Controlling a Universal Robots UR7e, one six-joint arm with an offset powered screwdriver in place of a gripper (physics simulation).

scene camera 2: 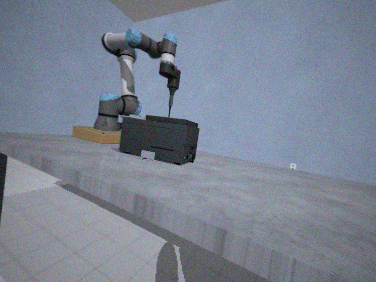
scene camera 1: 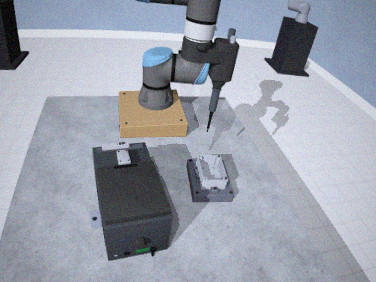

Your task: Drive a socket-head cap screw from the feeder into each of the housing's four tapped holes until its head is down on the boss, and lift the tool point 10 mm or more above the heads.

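Distance from the lens to a black screw feeder (scene camera 2: 135,137): the feeder is 70 cm from the lens.
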